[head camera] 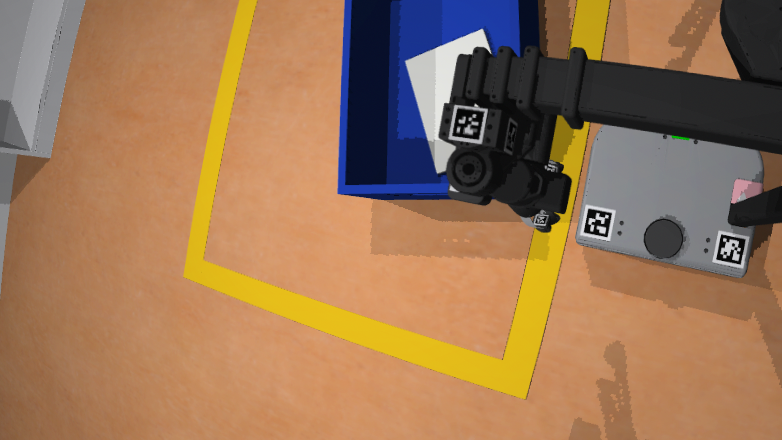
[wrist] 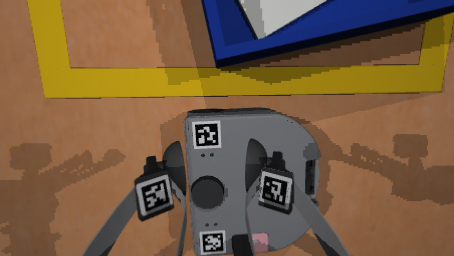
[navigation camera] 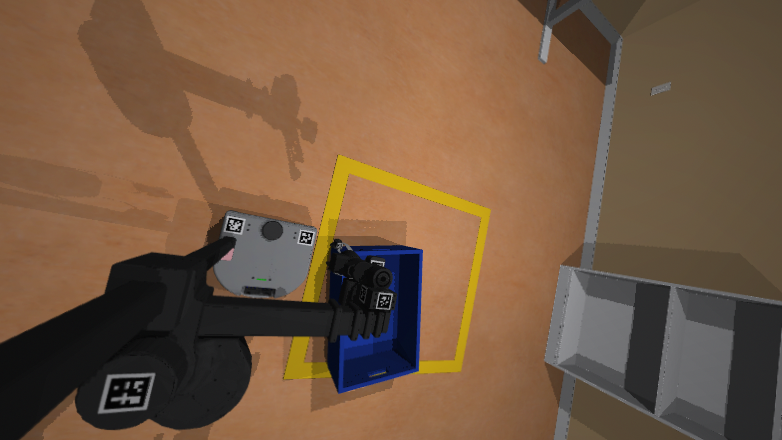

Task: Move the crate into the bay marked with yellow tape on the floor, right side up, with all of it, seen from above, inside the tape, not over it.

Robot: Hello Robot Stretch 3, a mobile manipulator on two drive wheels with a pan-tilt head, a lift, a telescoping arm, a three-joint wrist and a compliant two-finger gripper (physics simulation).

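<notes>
The blue crate stands open side up on the floor, turned slightly against the yellow tape. Most of it lies over the bay; in the navigation view its lower end covers part of the lower tape strip. In the wrist view its near corner reaches the inner edge of a strip. A white flat piece lies in it. My gripper is open and empty, above the tape side between crate and base. Arm and wrist hide part of the crate.
My grey base stands just outside the tape, beside the crate. A light grey shelf unit stands against the wall beyond the far tape side. A grey frame stands at the navigation view's upper right.
</notes>
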